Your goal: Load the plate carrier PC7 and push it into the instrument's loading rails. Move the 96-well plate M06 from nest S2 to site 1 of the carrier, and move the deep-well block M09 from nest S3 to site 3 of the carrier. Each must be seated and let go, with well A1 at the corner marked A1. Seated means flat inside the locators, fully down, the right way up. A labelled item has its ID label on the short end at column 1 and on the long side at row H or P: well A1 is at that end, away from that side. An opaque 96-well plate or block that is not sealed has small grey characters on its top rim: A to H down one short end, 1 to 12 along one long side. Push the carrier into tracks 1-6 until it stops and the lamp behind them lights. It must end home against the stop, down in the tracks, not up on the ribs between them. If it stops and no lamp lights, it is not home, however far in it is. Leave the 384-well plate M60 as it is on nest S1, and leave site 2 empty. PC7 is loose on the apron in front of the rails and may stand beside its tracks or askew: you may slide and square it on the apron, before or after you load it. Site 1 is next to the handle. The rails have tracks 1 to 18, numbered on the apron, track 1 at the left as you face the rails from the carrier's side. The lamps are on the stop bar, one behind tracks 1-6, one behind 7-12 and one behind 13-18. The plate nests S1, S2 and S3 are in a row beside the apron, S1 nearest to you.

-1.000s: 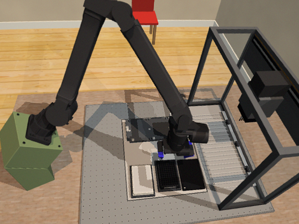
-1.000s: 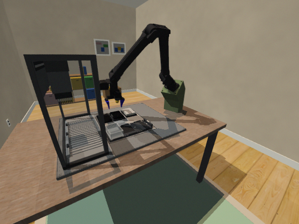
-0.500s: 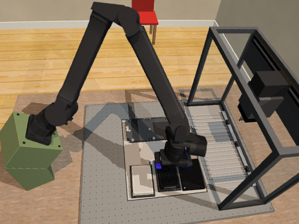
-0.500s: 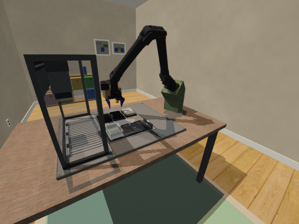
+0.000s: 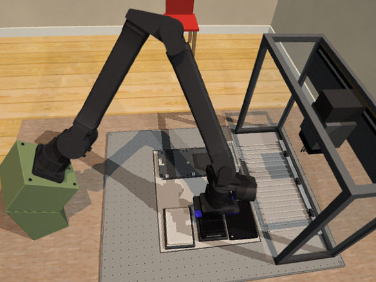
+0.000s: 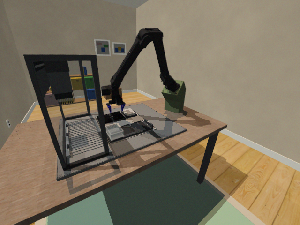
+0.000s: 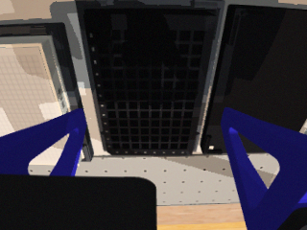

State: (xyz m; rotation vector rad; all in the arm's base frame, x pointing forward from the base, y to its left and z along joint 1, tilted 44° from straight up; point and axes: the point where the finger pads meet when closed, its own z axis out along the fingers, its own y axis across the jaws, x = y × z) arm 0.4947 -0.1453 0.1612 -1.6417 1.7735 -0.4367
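Right now my hand is 5 cm above the nest S2. The rest, counted from my hand: white 384-well plate M60 (12 cm behind, 2 cm to the right, 4 cm below); then nest S3 (10 cm ahead, 5 cm below); then dark carrier PC7 (1 cm behind, 25 cm to the left, 4 cm below).
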